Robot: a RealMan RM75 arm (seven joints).
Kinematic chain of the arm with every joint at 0, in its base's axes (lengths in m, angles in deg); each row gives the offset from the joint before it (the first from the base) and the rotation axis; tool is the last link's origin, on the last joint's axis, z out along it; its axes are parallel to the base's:
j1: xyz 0 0 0.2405 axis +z
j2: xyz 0 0 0 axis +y
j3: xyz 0 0 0.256 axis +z
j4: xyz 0 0 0 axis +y
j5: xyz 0 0 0.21 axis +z
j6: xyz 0 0 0 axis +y
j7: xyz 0 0 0.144 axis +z
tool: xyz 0 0 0
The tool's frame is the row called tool.
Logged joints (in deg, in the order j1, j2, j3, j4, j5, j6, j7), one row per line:
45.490 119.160 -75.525 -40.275 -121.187 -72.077 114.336
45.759 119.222 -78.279 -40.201 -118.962 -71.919 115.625
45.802 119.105 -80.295 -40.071 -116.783 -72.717 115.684
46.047 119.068 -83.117 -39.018 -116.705 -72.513 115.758
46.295 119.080 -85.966 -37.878 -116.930 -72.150 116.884
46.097 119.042 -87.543 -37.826 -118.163 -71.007 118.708
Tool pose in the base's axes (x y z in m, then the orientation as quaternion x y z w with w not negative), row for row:
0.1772 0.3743 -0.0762 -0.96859 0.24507 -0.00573 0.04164
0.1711 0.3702 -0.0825 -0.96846 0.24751 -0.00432 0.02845
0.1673 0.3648 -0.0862 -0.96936 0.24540 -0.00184 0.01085
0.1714 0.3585 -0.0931 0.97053 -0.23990 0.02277 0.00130
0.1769 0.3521 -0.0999 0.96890 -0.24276 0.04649 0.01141
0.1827 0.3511 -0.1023 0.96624 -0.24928 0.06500 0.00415
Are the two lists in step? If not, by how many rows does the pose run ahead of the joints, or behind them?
They are in step.
